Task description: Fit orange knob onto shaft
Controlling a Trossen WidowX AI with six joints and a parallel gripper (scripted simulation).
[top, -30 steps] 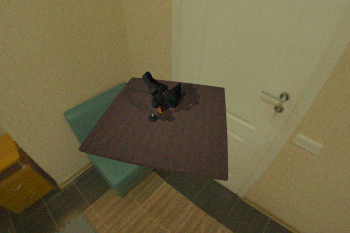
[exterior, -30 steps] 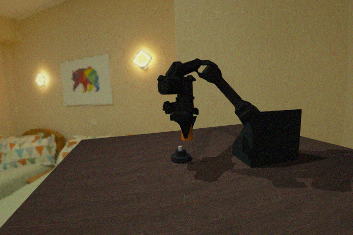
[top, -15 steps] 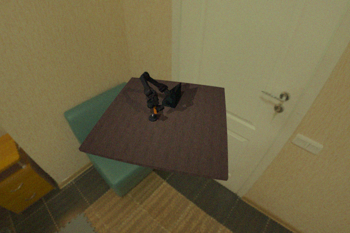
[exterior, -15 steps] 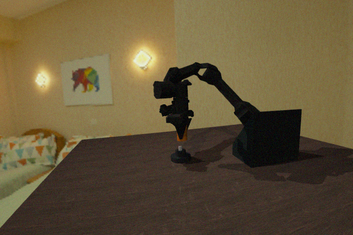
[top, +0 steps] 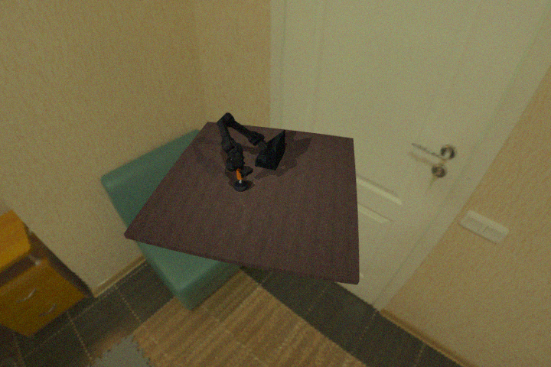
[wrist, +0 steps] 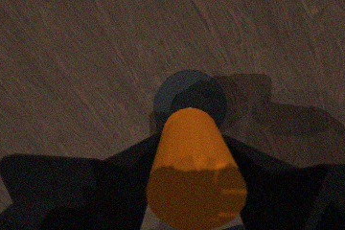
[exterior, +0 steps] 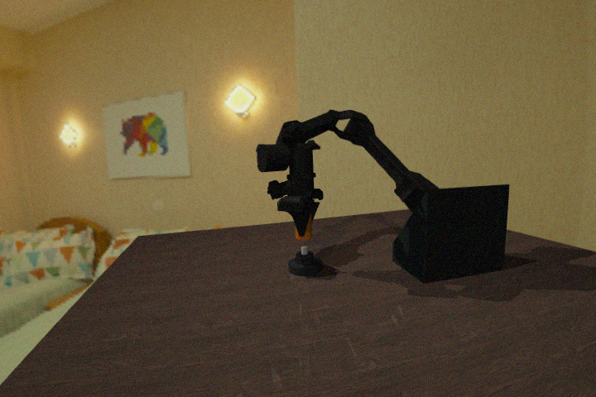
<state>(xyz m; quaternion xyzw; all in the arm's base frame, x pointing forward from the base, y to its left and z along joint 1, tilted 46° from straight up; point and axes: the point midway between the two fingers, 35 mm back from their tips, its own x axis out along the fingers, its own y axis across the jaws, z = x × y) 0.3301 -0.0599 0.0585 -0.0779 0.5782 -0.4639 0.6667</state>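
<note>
The round pedestal is 6 cm below my gripper tip. Round my gripper tip: orange knob 3 cm above.
</note>
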